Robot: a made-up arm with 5 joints.
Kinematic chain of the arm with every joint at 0, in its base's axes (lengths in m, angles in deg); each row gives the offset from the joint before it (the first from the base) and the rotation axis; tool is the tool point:
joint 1: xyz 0 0 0.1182 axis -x
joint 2: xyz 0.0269 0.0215 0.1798 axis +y
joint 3: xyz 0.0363 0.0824 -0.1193 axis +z
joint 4: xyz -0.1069 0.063 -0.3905 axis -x
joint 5: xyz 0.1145 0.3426 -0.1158 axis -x
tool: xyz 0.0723 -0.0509 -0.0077
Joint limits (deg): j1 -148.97..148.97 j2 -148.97..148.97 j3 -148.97..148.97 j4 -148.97..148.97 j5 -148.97..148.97
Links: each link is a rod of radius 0.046 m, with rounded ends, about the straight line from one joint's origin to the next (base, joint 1, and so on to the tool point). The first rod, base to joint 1, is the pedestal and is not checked.
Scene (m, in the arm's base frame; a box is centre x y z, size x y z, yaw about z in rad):
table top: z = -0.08
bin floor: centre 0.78 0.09 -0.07 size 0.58 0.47 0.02 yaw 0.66
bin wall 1: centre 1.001 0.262 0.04 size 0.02 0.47 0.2 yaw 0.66
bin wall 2: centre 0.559 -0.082 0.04 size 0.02 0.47 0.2 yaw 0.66
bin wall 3: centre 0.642 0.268 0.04 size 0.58 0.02 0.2 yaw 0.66
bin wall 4: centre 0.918 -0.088 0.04 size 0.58 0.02 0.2 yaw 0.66
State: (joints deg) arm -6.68 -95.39 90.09 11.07 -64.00
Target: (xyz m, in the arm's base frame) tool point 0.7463 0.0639 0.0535
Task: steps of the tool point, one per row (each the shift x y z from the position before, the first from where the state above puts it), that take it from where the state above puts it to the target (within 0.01 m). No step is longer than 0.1 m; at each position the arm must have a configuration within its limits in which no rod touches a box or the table.
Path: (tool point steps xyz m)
1: -0.0194 -0.0592 -0.0166
2: -0.0221 -0.0666 -0.0038

